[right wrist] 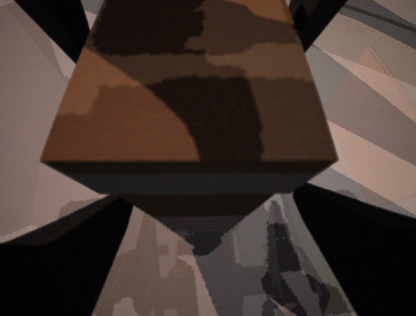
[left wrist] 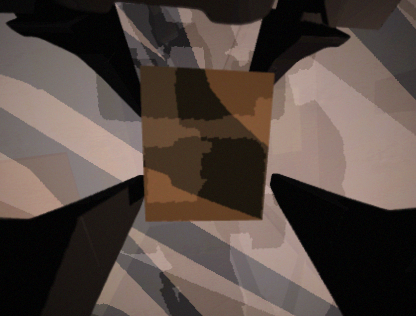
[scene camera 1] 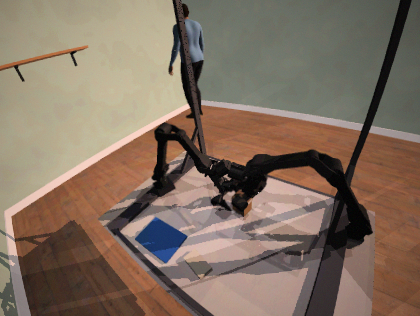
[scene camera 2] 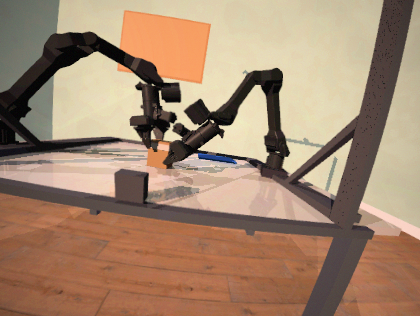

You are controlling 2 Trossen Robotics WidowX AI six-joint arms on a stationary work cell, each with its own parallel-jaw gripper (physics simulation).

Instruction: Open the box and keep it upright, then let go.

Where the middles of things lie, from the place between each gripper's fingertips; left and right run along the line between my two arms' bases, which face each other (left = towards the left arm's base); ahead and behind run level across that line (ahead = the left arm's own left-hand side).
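The brown box [right wrist: 226, 204] has my left hand 20 mm to the left of it and 20 mm above it. Counted from that same left hand, the flat blue panel [scene camera 1: 161, 239] is 280 mm ahead, 320 mm to the right and 60 mm below.
Measured from my right hand, the brown box is 30 mm to the left and 20 mm above. The flat blue panel, for its part, is 290 mm ahead of my right hand, 270 mm to the right of it and 20 mm below it.
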